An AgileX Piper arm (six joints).
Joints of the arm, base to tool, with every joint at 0 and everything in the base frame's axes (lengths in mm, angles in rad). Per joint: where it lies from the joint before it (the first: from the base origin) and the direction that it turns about. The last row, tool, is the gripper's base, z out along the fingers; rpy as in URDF.
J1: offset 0 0 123 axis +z
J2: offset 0 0 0 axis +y
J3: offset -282.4 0 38.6 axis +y
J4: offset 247.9 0 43.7 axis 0.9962 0 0.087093
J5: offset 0 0 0 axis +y
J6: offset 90.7 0 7.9 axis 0.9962 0 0.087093
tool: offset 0 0 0 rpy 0 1.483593 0
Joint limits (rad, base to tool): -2.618..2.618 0..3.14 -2.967..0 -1.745..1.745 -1.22..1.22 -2.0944..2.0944
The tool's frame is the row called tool.
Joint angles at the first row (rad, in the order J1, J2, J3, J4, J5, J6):
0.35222 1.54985 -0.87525 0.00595 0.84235 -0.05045
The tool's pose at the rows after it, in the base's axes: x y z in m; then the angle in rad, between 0 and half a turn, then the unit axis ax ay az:
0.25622 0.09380 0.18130 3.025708 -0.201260 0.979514 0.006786
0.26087 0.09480 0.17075 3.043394 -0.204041 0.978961 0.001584
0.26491 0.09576 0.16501 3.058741 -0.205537 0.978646 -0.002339
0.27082 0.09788 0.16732 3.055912 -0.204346 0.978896 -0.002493
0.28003 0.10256 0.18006 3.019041 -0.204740 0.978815 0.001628
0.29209 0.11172 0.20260 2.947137 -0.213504 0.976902 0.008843
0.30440 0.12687 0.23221 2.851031 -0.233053 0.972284 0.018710
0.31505 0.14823 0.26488 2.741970 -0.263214 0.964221 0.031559
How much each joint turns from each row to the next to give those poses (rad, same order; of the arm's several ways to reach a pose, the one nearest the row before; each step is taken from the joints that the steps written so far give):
0.00000 0.05460 -0.00173 -0.01125 -0.02843 0.00079
0.00002 0.04168 -0.00328 -0.01041 -0.01934 0.00139
-0.00001 0.02938 -0.01138 -0.00759 -0.00163 0.00215
0.00009 0.01375 -0.02940 -0.00085 0.01293 0.00284
0.00333 -0.00314 -0.05411 0.00374 0.01957 -0.00054
0.01324 -0.01127 -0.08202 0.00401 0.02006 -0.00795
0.02881 -0.00901 -0.10624 0.00300 0.01733 -0.01383
0.04421 0.00287 -0.12401 0.00270 0.00946 -0.02026

